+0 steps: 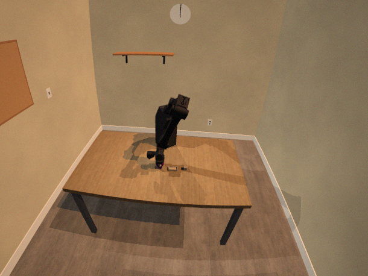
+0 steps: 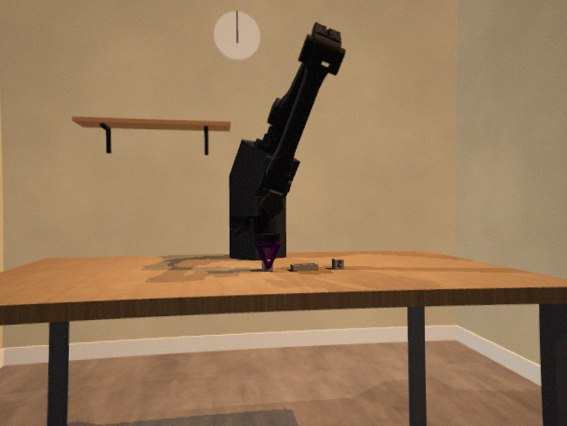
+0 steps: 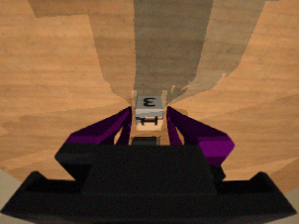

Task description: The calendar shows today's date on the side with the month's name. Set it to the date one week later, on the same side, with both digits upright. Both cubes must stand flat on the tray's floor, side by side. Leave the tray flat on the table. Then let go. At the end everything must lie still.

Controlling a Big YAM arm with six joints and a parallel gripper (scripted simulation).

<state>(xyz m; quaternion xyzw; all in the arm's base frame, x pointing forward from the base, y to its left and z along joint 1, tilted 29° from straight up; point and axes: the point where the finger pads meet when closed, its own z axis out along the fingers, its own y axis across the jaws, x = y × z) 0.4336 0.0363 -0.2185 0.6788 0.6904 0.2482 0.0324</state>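
My gripper is now 11 cm to the right of the tray and 1 cm above it.
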